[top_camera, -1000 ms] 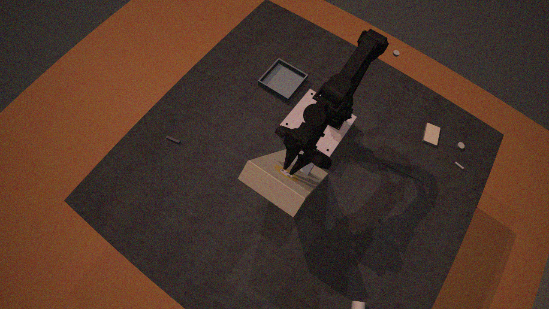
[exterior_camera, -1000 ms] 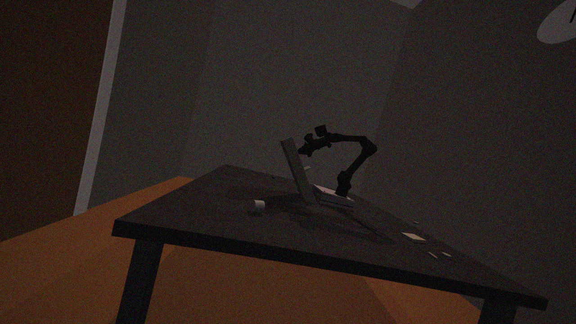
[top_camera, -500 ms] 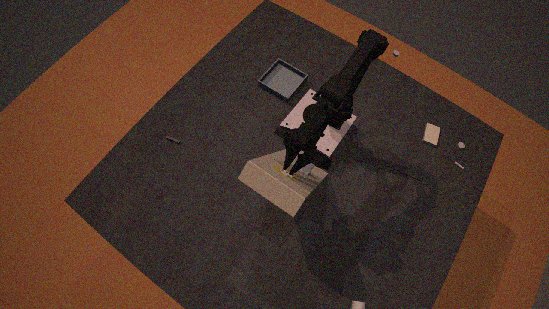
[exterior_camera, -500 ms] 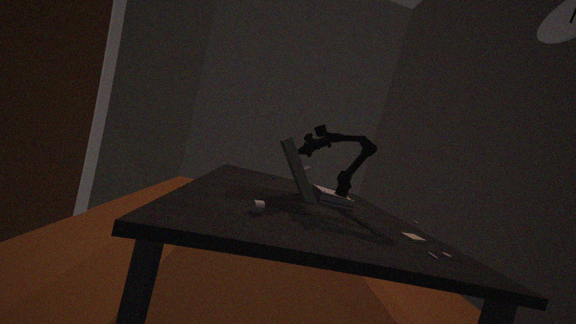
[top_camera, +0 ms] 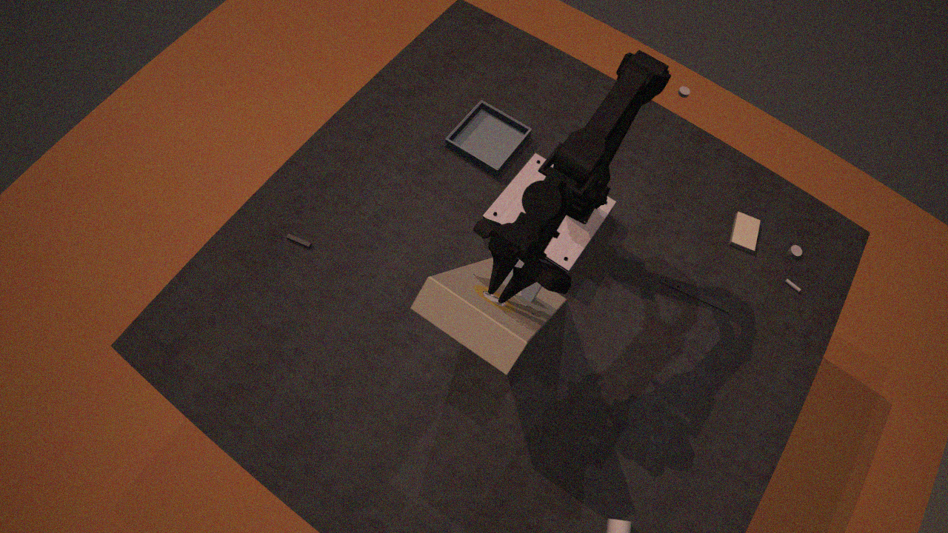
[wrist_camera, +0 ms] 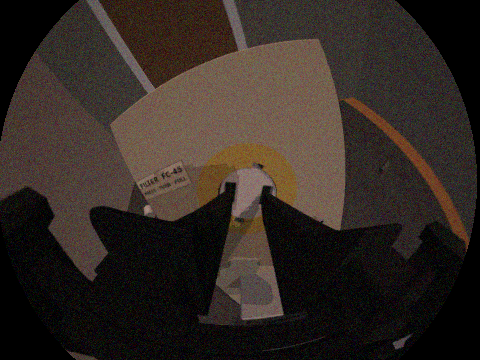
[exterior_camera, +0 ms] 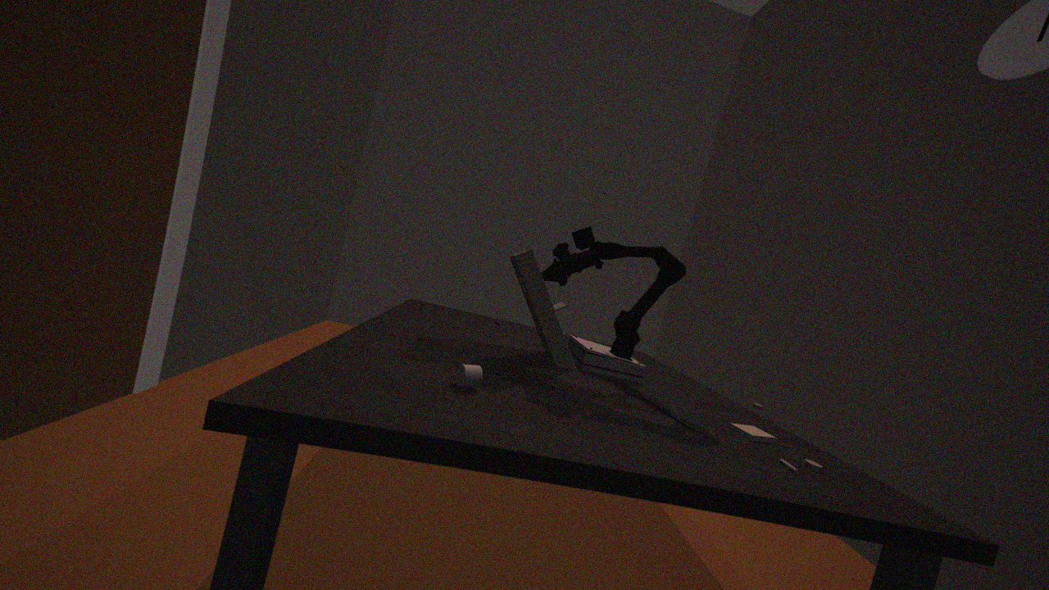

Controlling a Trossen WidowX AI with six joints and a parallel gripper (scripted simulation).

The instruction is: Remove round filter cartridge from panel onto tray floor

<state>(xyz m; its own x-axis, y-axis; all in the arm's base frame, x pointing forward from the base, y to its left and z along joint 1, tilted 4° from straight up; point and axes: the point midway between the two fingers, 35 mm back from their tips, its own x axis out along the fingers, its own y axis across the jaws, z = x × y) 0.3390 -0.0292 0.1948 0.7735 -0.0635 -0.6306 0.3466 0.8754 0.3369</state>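
Now: gripper tip 10 mm short of the round filter cartridge and 10 mm above it. Round my gripper tip: cream service panel (90 mm below, 30 mm behind); then bar (480 mm to the right, 260 mm below, 20 mm ahead); then grey-blue tray (440 mm behind, 250 mm to the right, 250 mm below).
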